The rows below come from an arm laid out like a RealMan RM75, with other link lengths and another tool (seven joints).
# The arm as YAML. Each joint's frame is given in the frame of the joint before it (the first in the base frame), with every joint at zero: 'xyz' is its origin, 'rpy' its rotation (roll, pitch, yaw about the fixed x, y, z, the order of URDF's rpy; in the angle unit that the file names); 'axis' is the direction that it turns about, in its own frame. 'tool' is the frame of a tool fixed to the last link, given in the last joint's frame.
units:
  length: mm
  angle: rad
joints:
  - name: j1
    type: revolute
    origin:
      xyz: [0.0, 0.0, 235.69]
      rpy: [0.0, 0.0, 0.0]
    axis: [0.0, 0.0, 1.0]
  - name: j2
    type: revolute
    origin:
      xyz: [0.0, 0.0, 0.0]
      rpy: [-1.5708, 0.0, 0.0]
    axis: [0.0, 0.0, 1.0]
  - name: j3
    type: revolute
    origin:
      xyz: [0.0, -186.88, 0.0]
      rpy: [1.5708, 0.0, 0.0]
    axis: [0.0, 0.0, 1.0]
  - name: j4
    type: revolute
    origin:
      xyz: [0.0, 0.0, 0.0]
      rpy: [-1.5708, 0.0, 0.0]
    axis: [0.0, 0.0, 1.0]
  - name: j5
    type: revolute
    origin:
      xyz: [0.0, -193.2, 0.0]
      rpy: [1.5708, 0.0, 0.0]
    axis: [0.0, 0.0, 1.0]
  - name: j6
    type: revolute
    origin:
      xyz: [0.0, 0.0, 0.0]
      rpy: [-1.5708, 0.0, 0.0]
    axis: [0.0, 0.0, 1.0]
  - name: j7
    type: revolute
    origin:
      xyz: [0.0, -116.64, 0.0]
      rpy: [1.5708, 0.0, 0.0]
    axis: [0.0, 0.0, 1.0]
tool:
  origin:
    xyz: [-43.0, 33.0, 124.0]
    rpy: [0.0, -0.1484, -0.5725]
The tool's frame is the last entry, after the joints.
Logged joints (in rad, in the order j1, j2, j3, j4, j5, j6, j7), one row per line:
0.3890, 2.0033, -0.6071, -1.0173, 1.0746, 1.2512, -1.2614
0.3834, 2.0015, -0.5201, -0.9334, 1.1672, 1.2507, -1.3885
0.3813, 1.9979, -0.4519, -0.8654, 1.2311, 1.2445, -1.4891
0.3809, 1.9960, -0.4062, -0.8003, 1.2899, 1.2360, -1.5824
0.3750, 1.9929, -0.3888, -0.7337, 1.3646, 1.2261, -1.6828
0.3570, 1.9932, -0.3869, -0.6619, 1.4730, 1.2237, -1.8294
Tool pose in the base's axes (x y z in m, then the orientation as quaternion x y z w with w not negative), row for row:
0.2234, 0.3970, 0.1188, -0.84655, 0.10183, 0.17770, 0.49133
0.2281, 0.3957, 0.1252, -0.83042, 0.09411, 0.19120, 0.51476
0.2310, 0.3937, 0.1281, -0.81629, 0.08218, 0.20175, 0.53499
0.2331, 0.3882, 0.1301, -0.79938, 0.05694, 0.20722, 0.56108
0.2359, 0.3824, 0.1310, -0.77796, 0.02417, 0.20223, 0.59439
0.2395, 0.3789, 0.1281, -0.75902, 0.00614, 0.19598, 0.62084
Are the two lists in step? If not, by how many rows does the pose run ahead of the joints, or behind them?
The pose runs 2 rows ahead of the joints: the pose in row i belongs to the joints in row i + 2.
